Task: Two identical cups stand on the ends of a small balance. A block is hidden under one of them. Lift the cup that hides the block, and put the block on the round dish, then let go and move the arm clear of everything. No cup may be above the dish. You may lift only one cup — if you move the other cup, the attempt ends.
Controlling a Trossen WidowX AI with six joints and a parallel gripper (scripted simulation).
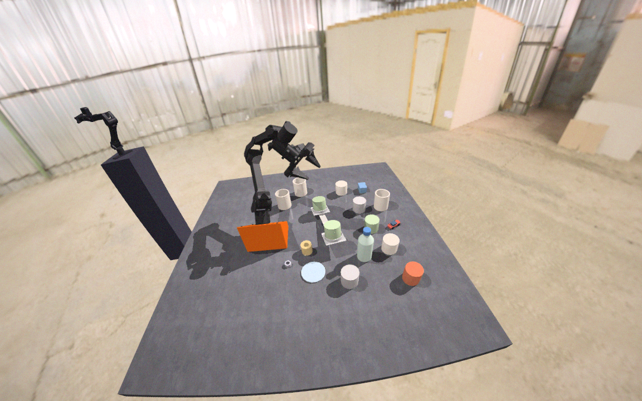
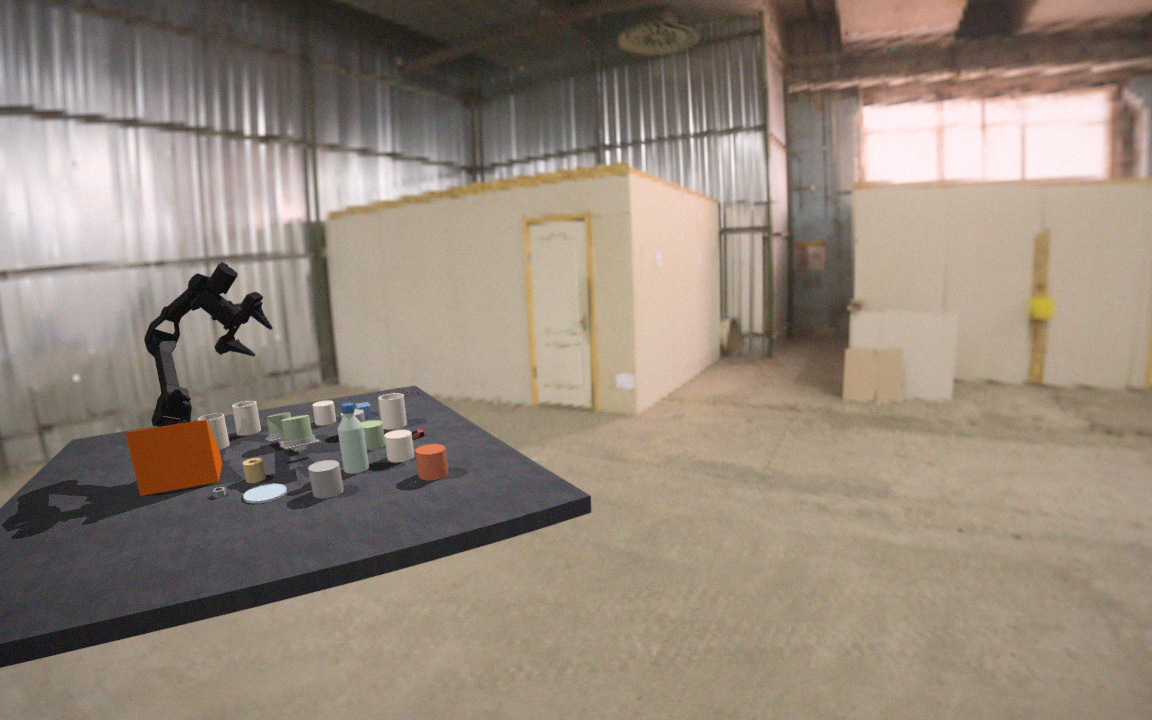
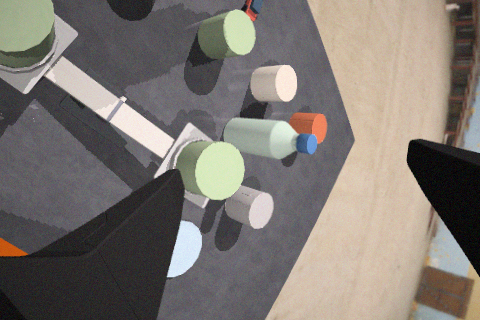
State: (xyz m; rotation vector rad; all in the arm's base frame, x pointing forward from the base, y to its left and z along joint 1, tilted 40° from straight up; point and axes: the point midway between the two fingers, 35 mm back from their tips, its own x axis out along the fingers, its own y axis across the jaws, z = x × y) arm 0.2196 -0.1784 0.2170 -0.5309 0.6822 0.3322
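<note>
My gripper tip is now 3 cm short of the grey block, 11 cm to the right of it and 28 cm above it. Also, from my gripper tip: yellow spool: 9 cm behind, 14 cm to the right, 30 cm below; toy car: 37 cm ahead, 10 cm to the right, 31 cm below; round pale blue dish: 8 cm behind, 25 cm to the right, 32 cm below.
</note>
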